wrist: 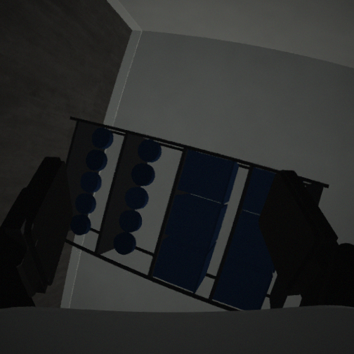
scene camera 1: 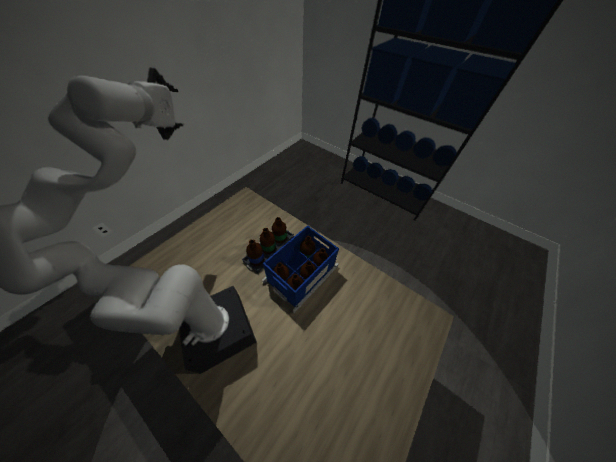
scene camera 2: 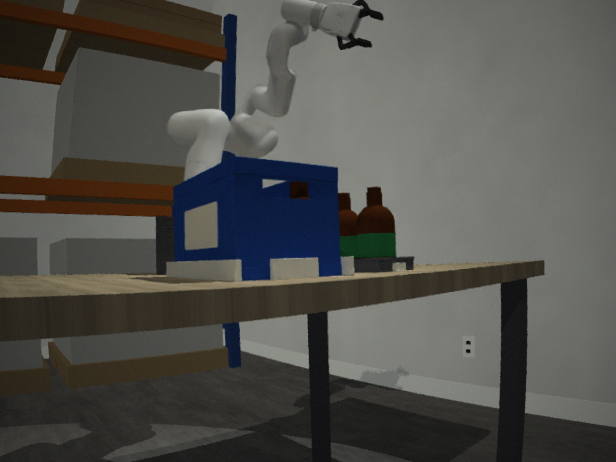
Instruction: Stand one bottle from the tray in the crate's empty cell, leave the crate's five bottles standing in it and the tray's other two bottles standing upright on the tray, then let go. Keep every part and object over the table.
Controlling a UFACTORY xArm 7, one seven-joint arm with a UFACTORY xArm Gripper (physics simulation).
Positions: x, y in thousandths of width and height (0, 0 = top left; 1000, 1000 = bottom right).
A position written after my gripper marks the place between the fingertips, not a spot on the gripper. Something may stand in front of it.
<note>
In view: my gripper (scene camera 1: 287, 233) and a green-label bottle (scene camera 2: 564, 475).
My gripper also shows in the wrist view (wrist: 482, 541).
</note>
